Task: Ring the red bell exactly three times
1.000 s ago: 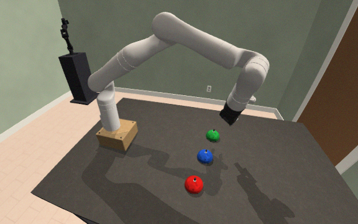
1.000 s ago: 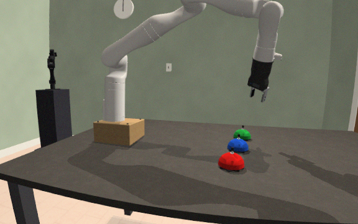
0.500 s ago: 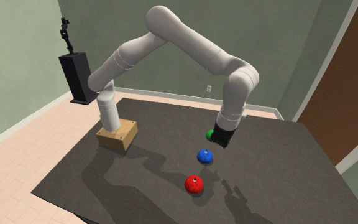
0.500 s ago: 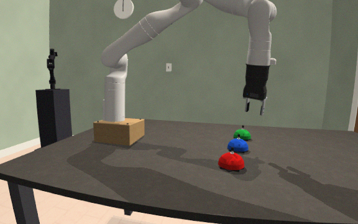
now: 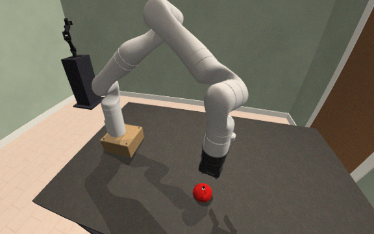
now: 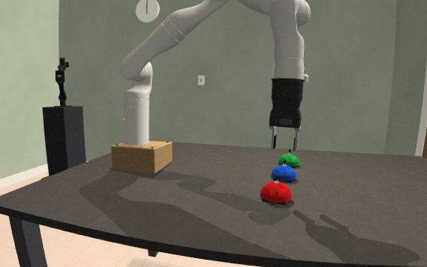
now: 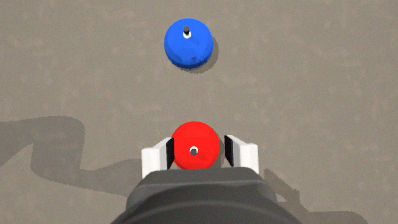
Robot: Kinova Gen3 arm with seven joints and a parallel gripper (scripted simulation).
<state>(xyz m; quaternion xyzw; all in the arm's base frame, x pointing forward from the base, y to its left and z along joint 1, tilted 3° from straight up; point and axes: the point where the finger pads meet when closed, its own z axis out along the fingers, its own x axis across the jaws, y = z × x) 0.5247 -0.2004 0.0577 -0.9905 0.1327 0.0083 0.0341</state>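
My hand is 10 mm past the red bell, 10 mm to the left of it and 110 mm above it. Also, from my hand: green bell 70 mm ahead, 320 mm to the left, 110 mm below; then blue bell 30 mm ahead, 160 mm to the left, 110 mm below.
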